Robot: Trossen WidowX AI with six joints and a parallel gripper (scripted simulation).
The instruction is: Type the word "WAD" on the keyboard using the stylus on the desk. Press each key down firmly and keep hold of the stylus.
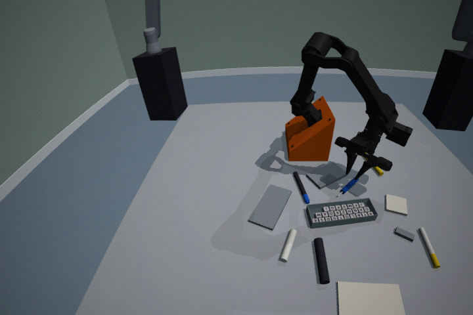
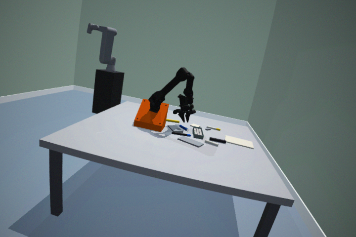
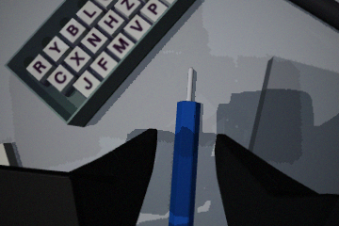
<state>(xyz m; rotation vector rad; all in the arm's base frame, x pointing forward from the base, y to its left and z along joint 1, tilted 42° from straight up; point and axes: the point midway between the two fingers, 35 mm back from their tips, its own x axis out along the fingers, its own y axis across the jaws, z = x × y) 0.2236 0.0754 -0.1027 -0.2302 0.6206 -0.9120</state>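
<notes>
Now: gripper tip 50 mm above the blue stylus, 10 mm to the left of it and 10 mm short of it. From my gripper tip the other things lie so: grey slab 60 mm to the right, 60 mm behind, 50 mm below; then grey stylus tip 50 mm below, 30 mm to the right, 30 mm ahead; then D key 140 mm ahead, 80 mm to the right, 40 mm below.
</notes>
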